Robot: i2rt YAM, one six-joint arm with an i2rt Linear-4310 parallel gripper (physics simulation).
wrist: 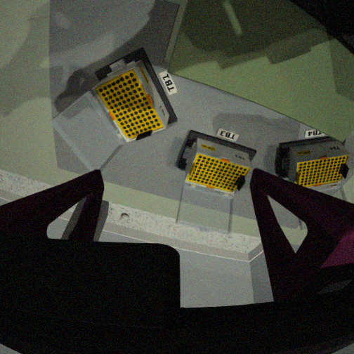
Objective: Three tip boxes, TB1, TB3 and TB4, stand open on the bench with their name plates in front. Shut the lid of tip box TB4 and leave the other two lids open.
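Tip box TB4 (322, 169) stands at the right edge of the wrist view, its yellow perforated rack showing and its clear lid (336, 192) swung open toward the lower side, partly hidden behind the right finger. Its name plate (315, 133) lies above it. Tip box TB3 (218, 172) is right of centre with its clear lid (205, 209) open. Tip box TB1 (131, 104) is at the upper left, turned at an angle, its clear lid (89, 131) open. My gripper (176, 177) is wide open and empty. Its right fingertip appears between TB3 and TB4 in the view.
Name plates for TB3 (228, 134) and TB1 (168, 82) lie near their boxes. A green translucent surface (280, 85) spans the upper right. A speckled pale ledge (155, 226) runs below the boxes, behind the fingers. The picture is dim.
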